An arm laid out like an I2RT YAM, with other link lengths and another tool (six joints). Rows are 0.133 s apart.
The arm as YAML. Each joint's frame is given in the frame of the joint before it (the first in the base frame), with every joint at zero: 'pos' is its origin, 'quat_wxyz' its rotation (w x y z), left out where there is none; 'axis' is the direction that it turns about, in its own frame. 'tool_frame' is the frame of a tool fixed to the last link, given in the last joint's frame.
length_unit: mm
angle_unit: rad
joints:
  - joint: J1
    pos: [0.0, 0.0, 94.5]
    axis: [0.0, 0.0, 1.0]
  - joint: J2
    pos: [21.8, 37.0, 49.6]
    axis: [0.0, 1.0, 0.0]
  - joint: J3
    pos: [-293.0, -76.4, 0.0]
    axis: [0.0, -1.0, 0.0]
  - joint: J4
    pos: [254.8, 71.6, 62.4]
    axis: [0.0, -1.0, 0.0]
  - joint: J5
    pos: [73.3, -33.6, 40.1]
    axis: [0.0, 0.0, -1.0]
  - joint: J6
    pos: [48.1, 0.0, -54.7]
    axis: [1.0, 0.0, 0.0]
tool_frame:
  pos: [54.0, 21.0, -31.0]
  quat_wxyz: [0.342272, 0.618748, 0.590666, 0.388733]
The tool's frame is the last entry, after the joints.
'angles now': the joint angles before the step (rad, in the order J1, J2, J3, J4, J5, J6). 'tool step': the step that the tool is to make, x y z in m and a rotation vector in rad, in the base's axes. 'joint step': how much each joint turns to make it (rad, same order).
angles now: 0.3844 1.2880 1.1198 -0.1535 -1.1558 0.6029
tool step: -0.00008 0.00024 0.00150 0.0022 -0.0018 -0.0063
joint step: 0.0010 -0.0036 0.0000 0.0069 0.0065 0.0088
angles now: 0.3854 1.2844 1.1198 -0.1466 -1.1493 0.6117
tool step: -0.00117 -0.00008 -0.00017 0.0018 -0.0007 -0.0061
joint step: 0.0014 -0.0077 -0.0088 0.0104 0.0068 0.0088
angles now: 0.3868 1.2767 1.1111 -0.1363 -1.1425 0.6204
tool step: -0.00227 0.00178 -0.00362 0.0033 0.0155 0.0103
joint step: 0.0088 -0.0021 -0.0199 0.0225 -0.0041 0.0196
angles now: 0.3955 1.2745 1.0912 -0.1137 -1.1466 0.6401
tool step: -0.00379 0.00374 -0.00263 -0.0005 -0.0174 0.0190
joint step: 0.0187 -0.0012 -0.0082 0.0072 0.0018 -0.0172
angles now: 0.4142 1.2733 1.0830 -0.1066 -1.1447 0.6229
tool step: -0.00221 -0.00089 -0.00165 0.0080 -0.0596 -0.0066
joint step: 0.0015 -0.0179 -0.0199 0.0299 0.0124 -0.0329
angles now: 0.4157 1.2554 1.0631 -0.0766 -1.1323 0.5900
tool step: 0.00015 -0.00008 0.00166 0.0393 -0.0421 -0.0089
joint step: -0.0014 -0.0175 -0.0398 0.1196 0.0032 0.0474
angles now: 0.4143 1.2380 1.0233 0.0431 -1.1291 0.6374
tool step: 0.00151 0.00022 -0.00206 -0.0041 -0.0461 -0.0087
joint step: 0.0001 -0.0001 0.0002 -0.0023 0.0125 -0.0473
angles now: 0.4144 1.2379 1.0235 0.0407 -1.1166 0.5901
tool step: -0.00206 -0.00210 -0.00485 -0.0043 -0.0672 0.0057
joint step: -0.0024 -0.0110 -0.0138 -0.0028 -0.0026 -0.0728
